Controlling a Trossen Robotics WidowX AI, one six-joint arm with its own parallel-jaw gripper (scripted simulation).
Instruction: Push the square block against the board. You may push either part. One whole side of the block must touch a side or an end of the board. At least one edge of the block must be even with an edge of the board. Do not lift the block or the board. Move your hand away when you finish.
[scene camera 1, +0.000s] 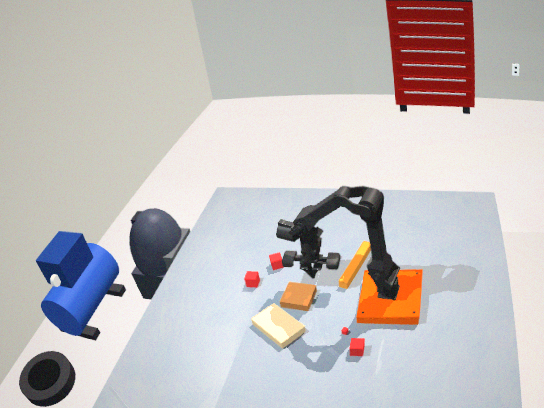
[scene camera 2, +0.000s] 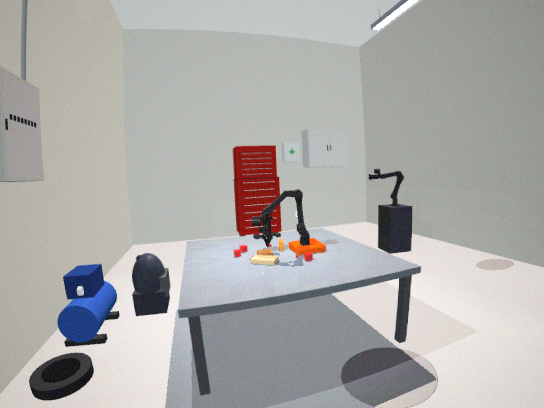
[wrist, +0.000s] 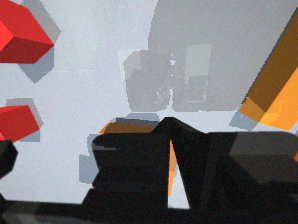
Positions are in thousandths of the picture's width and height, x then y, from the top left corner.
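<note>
There is a square block (scene camera 1: 552, 727) in the scene, together with a board (scene camera 1: 505, 790). From the wrist I see the block (wrist: 371, 569) too, but the wrist view does not show the board, hidden there by my gripper. As for my gripper (scene camera 1: 576, 680), it is shut and holds nothing, and the wrist view has the gripper (wrist: 569, 542) as well.
</note>
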